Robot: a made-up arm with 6 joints.
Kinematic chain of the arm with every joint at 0, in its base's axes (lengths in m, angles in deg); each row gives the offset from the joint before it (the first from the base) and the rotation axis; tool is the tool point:
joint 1: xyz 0 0 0.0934 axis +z
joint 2: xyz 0 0.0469 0 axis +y
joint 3: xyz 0 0 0.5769 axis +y
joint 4: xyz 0 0 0.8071 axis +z
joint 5: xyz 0 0 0 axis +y
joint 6: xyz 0 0 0.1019 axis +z
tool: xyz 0 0 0
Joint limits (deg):
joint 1: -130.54..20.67
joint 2: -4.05..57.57
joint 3: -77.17..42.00
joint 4: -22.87..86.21
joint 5: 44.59..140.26
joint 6: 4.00..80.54
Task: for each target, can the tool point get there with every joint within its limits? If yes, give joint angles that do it. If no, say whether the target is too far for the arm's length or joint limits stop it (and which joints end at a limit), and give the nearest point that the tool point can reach.
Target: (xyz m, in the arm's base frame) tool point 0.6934 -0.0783 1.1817
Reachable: yes | joints -16.62 52.68 -39.74 53.32 110.85 72.06
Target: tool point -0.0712 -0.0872 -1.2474
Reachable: no: joint limits stop it (at a limit: joint 1, joint 2, joint 3) | nearest point -0.7595 -0.9565 0.1880 | short by 1.814 m
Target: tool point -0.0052 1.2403 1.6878
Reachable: no: too far | nearest point -0.0030 0.7170 1.2431 | short by 0.687 m
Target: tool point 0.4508 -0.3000 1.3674
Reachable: yes | joints -44.53 38.76 -32.51 34.77 72.45 13.37
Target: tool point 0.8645 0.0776 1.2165
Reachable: yes | joints 1.53 49.16 -25.14 4.90 61.17 68.59
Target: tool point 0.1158 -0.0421 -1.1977
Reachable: no: joint limits stop it (at a limit: joint 2, joint 3) | nearest point 1.1470 -0.4170 0.1887 | short by 1.768 m
